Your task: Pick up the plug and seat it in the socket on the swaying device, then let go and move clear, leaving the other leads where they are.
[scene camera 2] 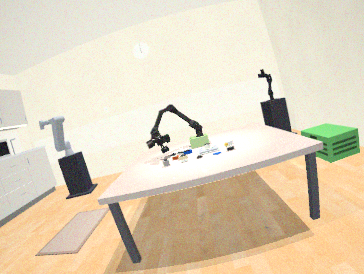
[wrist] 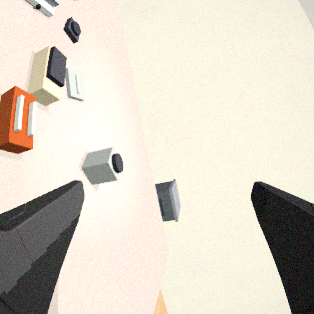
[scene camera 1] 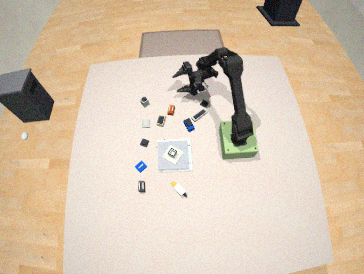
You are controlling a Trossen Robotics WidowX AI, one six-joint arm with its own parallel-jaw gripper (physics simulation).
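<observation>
My gripper (scene camera 1: 176, 83) (scene camera 2: 164, 148) (wrist: 170, 190) is open, raised above the table near its far edge in scene camera 1. A white piece with a yellow end and dark tip (scene camera 1: 179, 189) lies near the device; it looks like the plug, though the view is too coarse to be sure. The device appears to be the pale grey-blue square platform (scene camera 1: 165, 164); a white diamond plate (scene camera 1: 168, 158) on it carries a small square socket (scene camera 1: 172, 152). Its sway cannot be told. Leads are too small to make out. The platform and white piece do not show in the wrist view.
A grey block with a black knob (scene camera 1: 145, 101) (wrist: 100, 166), an orange block (scene camera 1: 171, 109) (wrist: 17, 120), a cream block (scene camera 1: 161, 120) (wrist: 41, 80) and a blue block (scene camera 1: 188, 124) lie nearby. A grey recessed block (wrist: 168, 201) appears between the fingertips, distance unclear. The arm's green base (scene camera 1: 239, 151) stands right.
</observation>
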